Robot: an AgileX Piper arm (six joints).
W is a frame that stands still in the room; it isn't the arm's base.
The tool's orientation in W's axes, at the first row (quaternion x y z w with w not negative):
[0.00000, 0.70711, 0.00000, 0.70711]
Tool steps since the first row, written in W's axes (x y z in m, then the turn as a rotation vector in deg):
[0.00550, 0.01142, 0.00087, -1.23, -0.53, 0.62]
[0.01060, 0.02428, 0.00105, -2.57, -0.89, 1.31]
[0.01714, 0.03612, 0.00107, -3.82, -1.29, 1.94]
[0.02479, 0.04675, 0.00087, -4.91, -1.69, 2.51]
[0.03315, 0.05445, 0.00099, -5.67, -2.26, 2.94]
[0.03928, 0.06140, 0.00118, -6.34, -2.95, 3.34]
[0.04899, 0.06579, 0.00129, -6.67, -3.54, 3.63]
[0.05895, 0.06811, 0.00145, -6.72, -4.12, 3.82]
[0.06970, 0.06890, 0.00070, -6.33, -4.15, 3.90]
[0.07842, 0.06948, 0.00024, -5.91, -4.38, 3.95]
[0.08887, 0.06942, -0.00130, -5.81, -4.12, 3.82]
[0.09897, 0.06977, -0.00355, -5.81, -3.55, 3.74]
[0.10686, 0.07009, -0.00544, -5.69, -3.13, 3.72]
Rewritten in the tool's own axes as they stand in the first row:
[-0.00087, 0.01142, 0.00550, -0.62, -0.53, -1.23]
[-0.00105, 0.02428, 0.01060, -1.31, -0.89, -2.57]
[-0.00107, 0.03612, 0.01714, -1.94, -1.29, -3.82]
[-0.00087, 0.04675, 0.02479, -2.51, -1.69, -4.91]
[-0.00099, 0.05445, 0.03315, -2.94, -2.26, -5.67]
[-0.00118, 0.06140, 0.03928, -3.34, -2.95, -6.34]
[-0.00129, 0.06579, 0.04899, -3.63, -3.54, -6.67]
[-0.00145, 0.06811, 0.05895, -3.82, -4.12, -6.72]
[-0.00070, 0.06890, 0.06970, -3.90, -4.15, -6.33]
[-0.00024, 0.06948, 0.07842, -3.95, -4.38, -5.91]
[0.00130, 0.06942, 0.08887, -3.82, -4.12, -5.81]
[0.00355, 0.06977, 0.09897, -3.74, -3.55, -5.81]
[0.00544, 0.07009, 0.10686, -3.72, -3.13, -5.69]

